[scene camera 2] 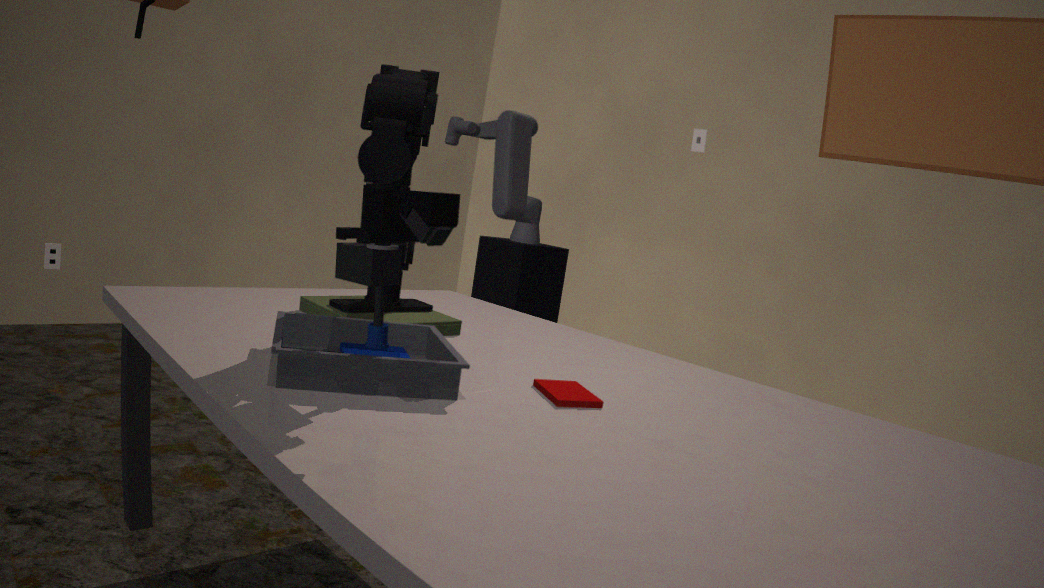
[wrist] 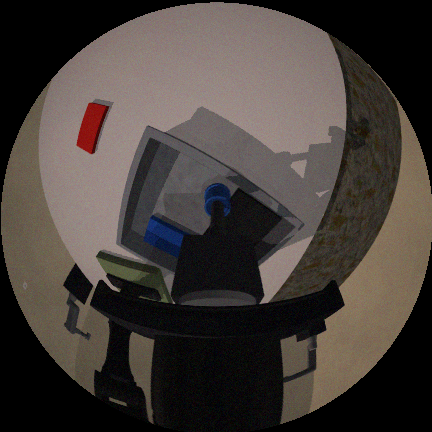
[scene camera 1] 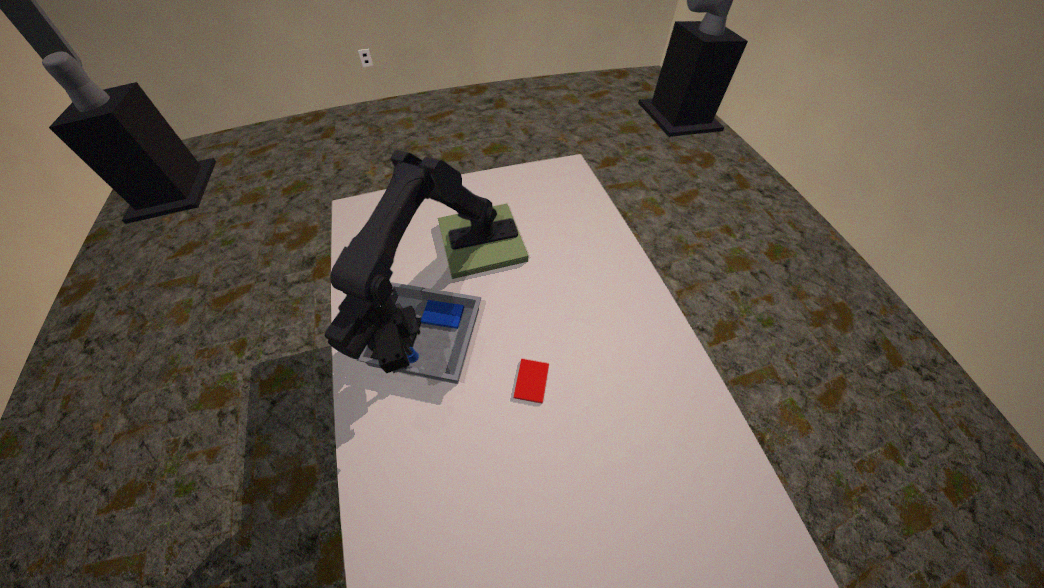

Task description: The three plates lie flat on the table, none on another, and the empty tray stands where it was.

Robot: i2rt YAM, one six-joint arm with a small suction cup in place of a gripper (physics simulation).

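Places are measured from the arm's base along level axes (x ahead, y left, z up), in millimetres.
Pixels of known places: end effector, tool point: (scene camera 2: 377, 345) (wrist: 216, 194) (scene camera 1: 412, 357); arm's base, origin of the base link: (wrist: 131, 286) (scene camera 1: 483, 234).
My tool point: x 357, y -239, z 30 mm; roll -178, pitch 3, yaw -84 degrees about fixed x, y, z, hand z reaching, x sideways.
Observation:
For each thing: its top centre in the pictures, then the offset to it from my tool point.
- red plate, middle of its top: (scene camera 2: 567, 390) (wrist: 88, 126) (scene camera 1: 531, 379) dx +104, dy +257, dz -48 mm
- grey tray, middle of its top: (scene camera 2: 363, 335) (wrist: 192, 238) (scene camera 1: 421, 327) dx -78, dy +28, dz -8 mm
- blue plate, middle of its top: (scene camera 2: 374, 350) (wrist: 168, 241) (scene camera 1: 442, 312) dx -128, dy +81, dz -44 mm
- black plate, middle of its top: (wrist: 237, 233) (scene camera 1: 396, 337) dx -87, dy -42, dz -45 mm
A red plate (scene camera 1: 531, 380) (scene camera 2: 568, 393) (wrist: 92, 128) lies flat on the table beside the grey tray (scene camera 1: 468, 339) (scene camera 2: 368, 376) (wrist: 129, 185). A blue plate (scene camera 1: 442, 314) (scene camera 2: 398, 352) (wrist: 164, 236) lies inside the tray. A black plate (wrist: 255, 215) is also inside the tray, beside the cup in the wrist view; the arm hides it in scene camera 1 and the tray wall in scene camera 2. My gripper (scene camera 1: 412, 355) (scene camera 2: 377, 336) (wrist: 217, 200), a blue suction cup, is open with no plate on it. It is over the tray; its exact height is unclear.
The arm stands on a green block (scene camera 1: 485, 266) (scene camera 2: 438, 321) (wrist: 132, 270) behind the tray. The tray walls rise around the two plates. The long table edge runs close by the tray, on its left in scene camera 1. Other pedestals stand on the floor off the table.

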